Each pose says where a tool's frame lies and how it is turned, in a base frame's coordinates. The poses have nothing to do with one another.
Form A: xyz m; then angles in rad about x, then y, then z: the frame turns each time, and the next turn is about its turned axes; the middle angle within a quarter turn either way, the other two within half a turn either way.
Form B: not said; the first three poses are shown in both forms.
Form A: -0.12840 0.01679 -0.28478 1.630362 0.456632 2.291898
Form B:
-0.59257 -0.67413 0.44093 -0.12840
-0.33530 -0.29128 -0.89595 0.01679
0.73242 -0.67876 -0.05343 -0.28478
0 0 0 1

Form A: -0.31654 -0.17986 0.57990 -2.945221 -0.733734 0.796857
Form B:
0.51910 -0.53114 -0.66965 -0.31654
-0.61009 -0.77897 0.14491 -0.17986
-0.59860 0.33333 -0.72841 0.57990
0 0 0 1

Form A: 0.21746 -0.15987 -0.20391 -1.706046 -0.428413 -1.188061
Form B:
0.33971 0.84381 -0.41543 0.21746
0.27881 0.33149 0.90132 -0.15987
0.89826 -0.42201 -0.12265 -0.20391
0 0 0 1

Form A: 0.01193 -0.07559 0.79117 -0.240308 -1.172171 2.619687
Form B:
-0.33648 -0.19351 -0.92160 0.01193
0.29407 -0.95131 0.09238 -0.07559
-0.89460 -0.23993 0.37700 0.79117
0 0 0 1

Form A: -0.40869 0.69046 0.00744 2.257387 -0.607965 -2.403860
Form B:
-0.60740 0.55209 -0.57120 -0.40869
0.75328 0.17195 -0.63483 0.69046
-0.25226 -0.81586 -0.52032 0.00744
0 0 0 1

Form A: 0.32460 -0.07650 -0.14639 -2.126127 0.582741 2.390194
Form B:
-0.61013 -0.56999 0.55031 0.32460
-0.01821 0.70449 0.70949 -0.07650
-0.79209 0.42286 -0.44021 -0.14639
0 0 0 1

